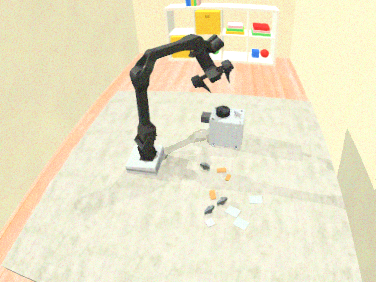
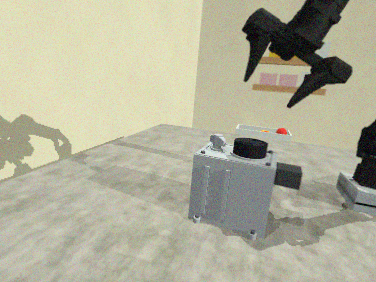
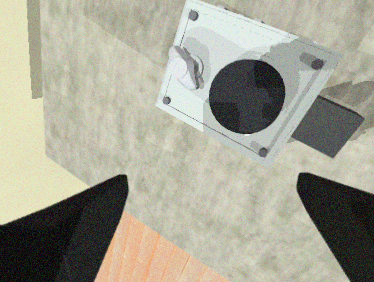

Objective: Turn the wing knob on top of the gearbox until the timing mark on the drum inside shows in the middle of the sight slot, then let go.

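Places are measured from the arm's base along level axes (x back, y right, z up), in metres.
Where they show: gripper, fingertip midpoint: [image 1: 220, 87] [image 2: 266, 94] [image 3: 212, 181]; arm's base, link origin: [image 1: 148, 155] [image 2: 370, 184].
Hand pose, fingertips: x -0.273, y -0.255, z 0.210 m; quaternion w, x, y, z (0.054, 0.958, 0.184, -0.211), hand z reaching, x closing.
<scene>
Each offset is from my fingertips to the top centre of the thing. "pt": to the spot under its first point.
The light grey gearbox @[dx -0.016, dy +0.026, dz -0.087 m] [image 1: 227, 132] [image 2: 232, 195] [image 3: 192, 113] stands upright on the mat. A small pale grey wing knob @[dx -0.083, dy +0.028, dz -0.087 m] [image 1: 238, 114] [image 2: 217, 142] [image 3: 186, 69] stands on its top, beside a larger black round cap @[pt dx -0.020, dy +0.043, dz -0.094 m] [image 1: 223, 111] [image 2: 250, 148] [image 3: 247, 96]. A dark block @[pt dx +0.057, dy +0.044, dz -0.134 m] [image 1: 206, 117] [image 2: 288, 175] [image 3: 327, 125] sticks out from one side. The sight slot and timing mark do not show. My gripper [image 1: 220, 87] [image 2: 267, 94] [image 3: 212, 181] is open and empty, high above the gearbox, with its fingers wide apart and touching nothing.
The arm's white base [image 1: 137, 164] stands left of the gearbox. Small orange pieces @[dx -0.027, dy +0.379, dz -0.252 m] [image 1: 212, 194], dark grey pieces @[dx -0.069, dy +0.411, dz -0.231 m] [image 1: 222, 200] and pale flat squares @[dx -0.151, dy +0.494, dz -0.256 m] [image 1: 241, 223] lie on the mat. A shallow tray [image 2: 255, 135] with a red ball stands behind the gearbox. A white shelf unit [image 1: 240, 6] stands far back.
</scene>
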